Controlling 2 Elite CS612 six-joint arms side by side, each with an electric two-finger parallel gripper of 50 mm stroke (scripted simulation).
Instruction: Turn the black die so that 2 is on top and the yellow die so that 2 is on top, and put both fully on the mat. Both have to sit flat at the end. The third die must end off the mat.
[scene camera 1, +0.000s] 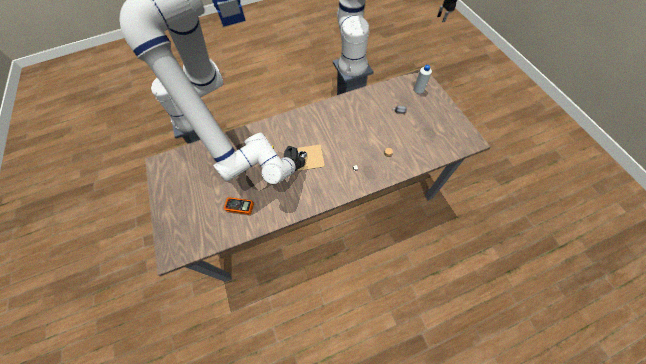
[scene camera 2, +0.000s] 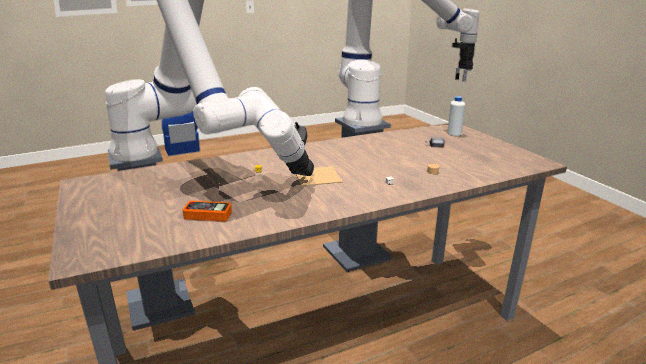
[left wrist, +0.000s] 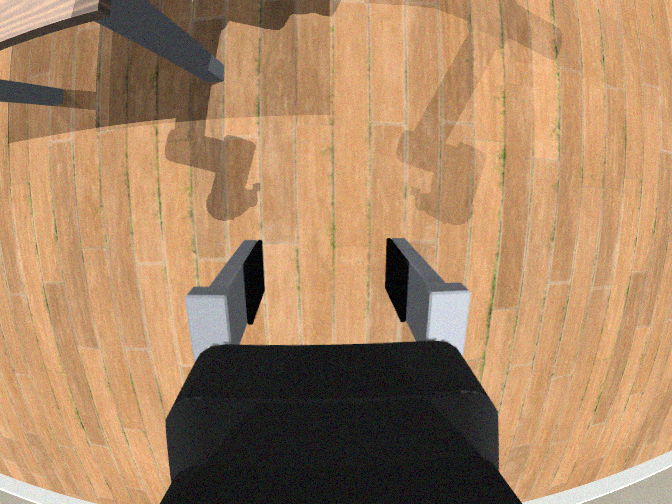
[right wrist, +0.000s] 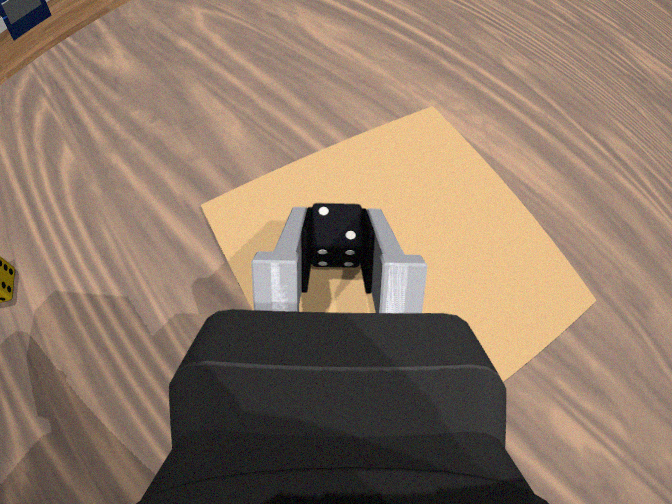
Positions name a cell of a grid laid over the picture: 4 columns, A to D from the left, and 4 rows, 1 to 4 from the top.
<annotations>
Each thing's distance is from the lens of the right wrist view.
my right gripper (right wrist: C2): 0.17 m
tan mat (right wrist: C3): 0.19 m
black die (right wrist: C2): 0.16 m
The marked spots on the black die and the tan mat are 0.08 m apart.
</annotations>
